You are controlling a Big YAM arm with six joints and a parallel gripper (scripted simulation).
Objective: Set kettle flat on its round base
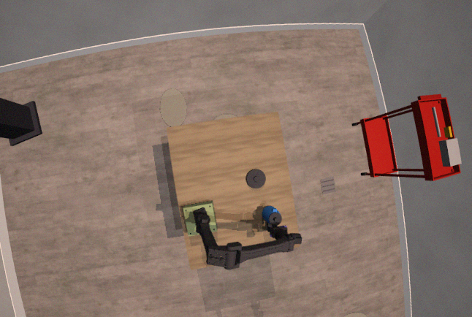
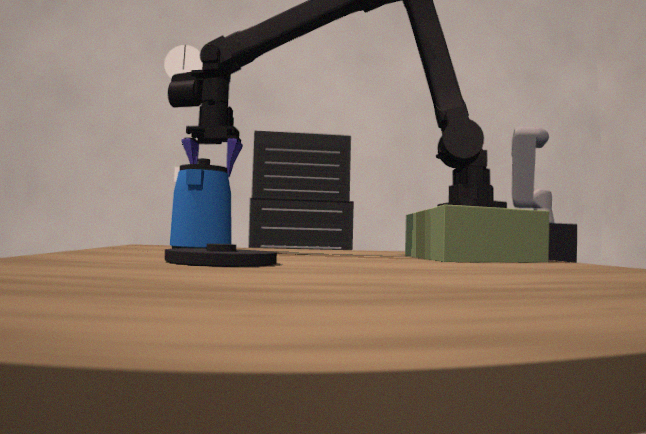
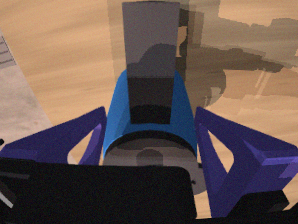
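My gripper is now 1 cm short of the blue kettle, 3 cm to the right of it and 7 cm above it. The rest, counted from my hand: round black base (1 cm ahead, 35 cm to the left, 15 cm below).
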